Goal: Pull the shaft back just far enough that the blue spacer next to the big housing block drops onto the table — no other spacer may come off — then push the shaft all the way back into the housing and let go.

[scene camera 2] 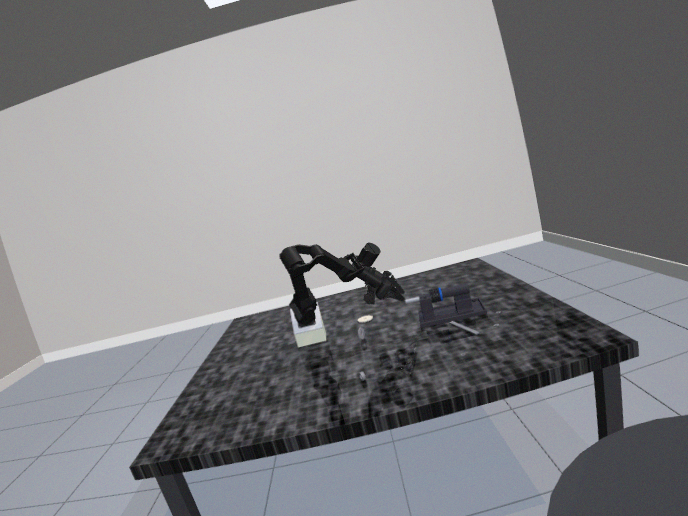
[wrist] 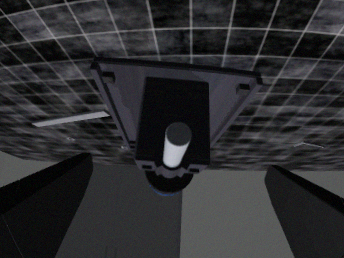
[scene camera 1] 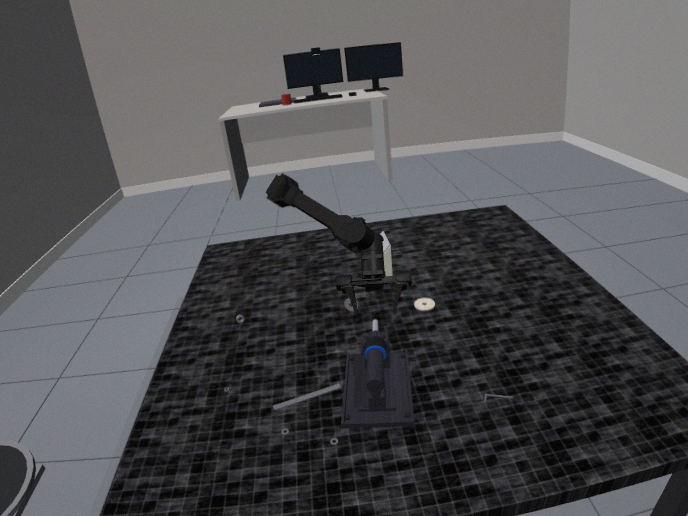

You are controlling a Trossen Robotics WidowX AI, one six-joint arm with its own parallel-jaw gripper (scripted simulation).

Labels:
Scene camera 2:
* gripper: 404,296
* dark housing block: 464,307

